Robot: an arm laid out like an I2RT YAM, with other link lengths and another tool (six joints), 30 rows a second.
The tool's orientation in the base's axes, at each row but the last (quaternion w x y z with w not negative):
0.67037 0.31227 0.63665 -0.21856
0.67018 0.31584 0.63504 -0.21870
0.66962 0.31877 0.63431 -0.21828
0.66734 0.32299 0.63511 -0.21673
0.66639 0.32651 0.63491 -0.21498
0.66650 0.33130 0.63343 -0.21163
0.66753 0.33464 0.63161 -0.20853
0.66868 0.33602 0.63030 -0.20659
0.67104 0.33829 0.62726 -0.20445
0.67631 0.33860 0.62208 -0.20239
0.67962 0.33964 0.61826 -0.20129
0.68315 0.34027 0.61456 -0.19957
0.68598 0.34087 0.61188 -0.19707
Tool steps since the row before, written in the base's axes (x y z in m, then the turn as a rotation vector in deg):
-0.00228 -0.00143 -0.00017 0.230 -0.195 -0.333
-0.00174 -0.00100 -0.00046 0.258 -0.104 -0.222
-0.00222 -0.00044 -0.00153 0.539 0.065 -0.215
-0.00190 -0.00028 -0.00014 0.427 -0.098 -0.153
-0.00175 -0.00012 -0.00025 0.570 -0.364 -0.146
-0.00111 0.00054 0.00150 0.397 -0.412 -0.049
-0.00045 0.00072 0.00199 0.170 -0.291 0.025
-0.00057 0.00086 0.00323 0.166 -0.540 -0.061
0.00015 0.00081 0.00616 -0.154 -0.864 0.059
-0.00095 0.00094 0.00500 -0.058 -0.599 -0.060
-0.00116 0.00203 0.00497 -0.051 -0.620 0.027
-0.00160 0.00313 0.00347 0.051 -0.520 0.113
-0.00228 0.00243 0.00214 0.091 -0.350 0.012
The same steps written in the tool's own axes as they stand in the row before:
-0.00020 -0.00261 -0.00064 0.331 -0.026 0.303
0.00018 -0.00198 -0.00054 0.234 0.074 0.258
0.00124 -0.00208 -0.00126 0.274 0.389 0.339
-0.00008 -0.00155 -0.00114 0.182 0.207 0.374
0.00005 -0.00135 -0.00115 0.155 0.123 0.663
-0.00152 -0.00015 -0.00120 0.034 -0.015 0.573
-0.00190 0.00055 -0.00087 -0.047 -0.077 0.326
-0.00311 0.00080 -0.00108 0.000 -0.267 0.501
-0.00590 0.00188 -0.00057 -0.207 -0.690 0.505
-0.00489 0.00102 -0.00135 -0.038 -0.465 0.385
-0.00474 0.00165 -0.00223 -0.125 -0.456 0.405
-0.00319 0.00181 -0.00330 -0.178 -0.298 0.407
-0.00212 0.00059 -0.00329 -0.047 -0.176 0.312

